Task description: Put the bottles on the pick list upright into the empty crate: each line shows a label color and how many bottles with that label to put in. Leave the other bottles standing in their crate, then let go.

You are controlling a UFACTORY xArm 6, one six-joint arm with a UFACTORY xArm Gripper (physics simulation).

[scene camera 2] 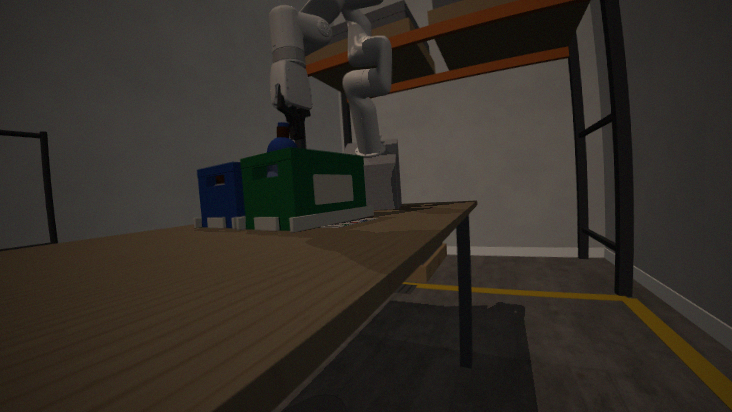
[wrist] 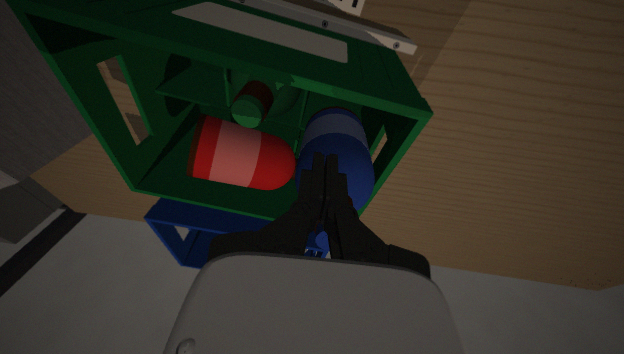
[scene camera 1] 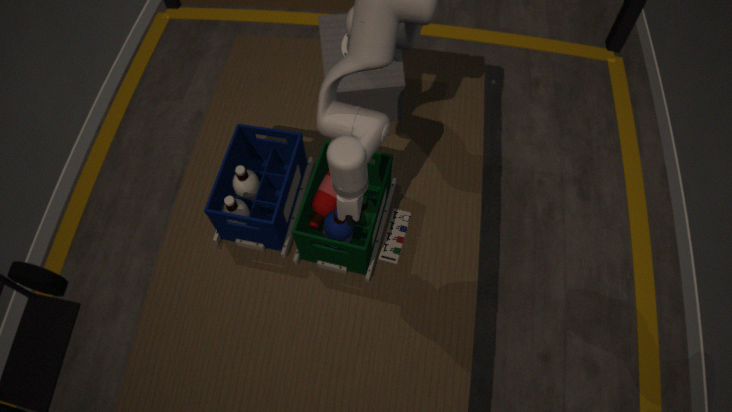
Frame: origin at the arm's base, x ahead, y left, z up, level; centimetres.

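Where they show: gripper, between the fingertips: (scene camera 2: 297,139) (wrist: 322,167); arm's base, origin of its link: (scene camera 2: 370,151).
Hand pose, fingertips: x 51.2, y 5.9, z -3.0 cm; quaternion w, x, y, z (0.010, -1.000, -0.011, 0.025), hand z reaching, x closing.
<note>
Each offset is from my fingertips to the centre of the thing. Level surfaces: height alone.
My gripper (scene camera 1: 349,219) (scene camera 2: 299,142) (wrist: 322,167) is shut and empty, its fingertips beside the neck of the blue bottle @(dz -3.6, dx +1.4, dy -3.8 cm) (scene camera 1: 337,228) (scene camera 2: 280,146) (wrist: 336,142). That bottle is in the front end of the green crate (scene camera 1: 353,259) (scene camera 2: 268,199) (wrist: 360,85), its shoulder above the rim; its exact tilt is unclear. A red bottle @(dz -8.7, dx -7.4, dy -8.7 cm) (scene camera 1: 323,201) (wrist: 234,154) lies on its side in that crate. A green-capped bottle @(dz -12.1, dx -7.0, dy +0.5 cm) (wrist: 247,111) is beside it, partly hidden. Two white bottles @(dz -12.1, dx -10.9, dy -32.5 cm) (scene camera 1: 245,184) @(dz -12.1, dx -1.7, dy -33.0 cm) (scene camera 1: 238,208) stand in the blue crate @(dz -11.9, dx -10.4, dy -28.3 cm) (scene camera 1: 256,233) (scene camera 2: 220,199) (wrist: 210,215). The pick list @(dz -20.6, dx -5.6, dy +9.7 cm) (scene camera 1: 393,237) shows white, blue, red and green marks; its counts are unreadable.
Pale rails @(dz -19.2, dx -6.5, dy +5.8 cm) (scene camera 1: 380,236) (scene camera 2: 327,218) (wrist: 370,40) hold the crates' edges on the wooden table @(dz -20.7 cm) (scene camera 1: 286,337) (scene camera 2: 169,301) (wrist: 525,150). The blue crate is close beside the green one. A shelf rack (scene camera 2: 618,153) stands behind the arm.
</note>
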